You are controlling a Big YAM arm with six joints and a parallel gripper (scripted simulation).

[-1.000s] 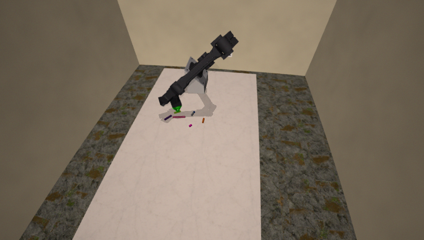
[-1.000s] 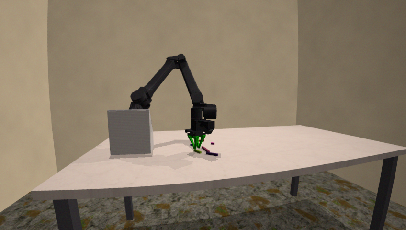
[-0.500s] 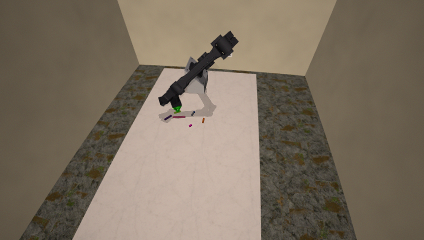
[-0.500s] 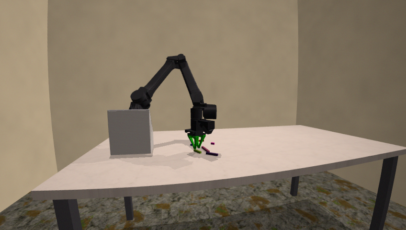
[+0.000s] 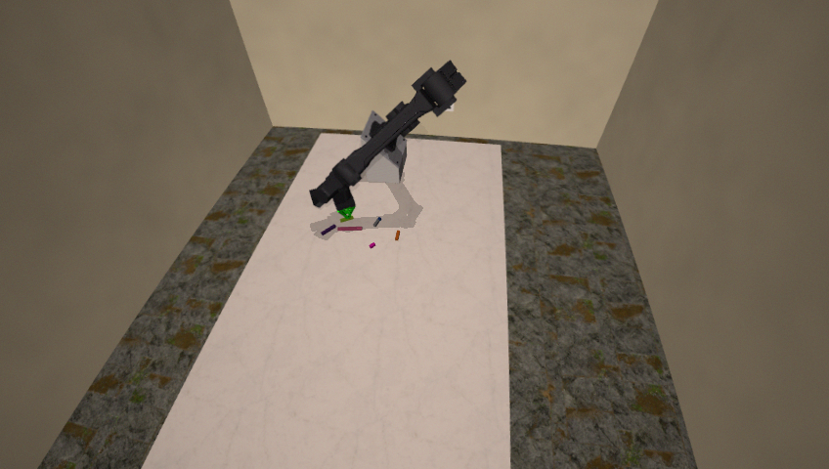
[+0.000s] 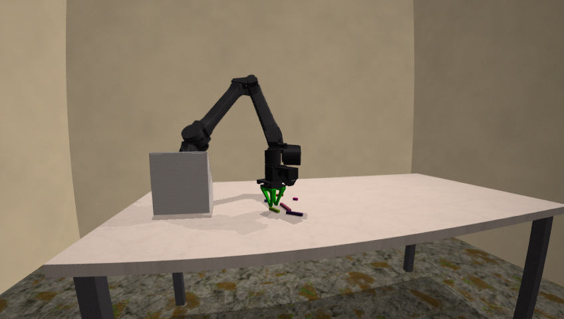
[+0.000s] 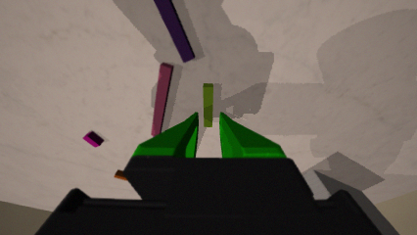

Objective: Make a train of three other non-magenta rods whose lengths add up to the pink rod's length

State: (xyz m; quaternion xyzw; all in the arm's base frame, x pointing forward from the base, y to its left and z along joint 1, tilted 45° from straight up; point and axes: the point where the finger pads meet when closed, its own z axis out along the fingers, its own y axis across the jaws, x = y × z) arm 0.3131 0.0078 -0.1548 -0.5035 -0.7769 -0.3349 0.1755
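My gripper is now 2 cm above the lime rod. Also, from my hand: pink rod (5 cm ahead, 2 cm to the left, 2 cm below); then purple rod (6 cm to the right, 6 cm ahead, 2 cm below); then grey rod (11 cm to the left, 2 cm below, 2 cm ahead).
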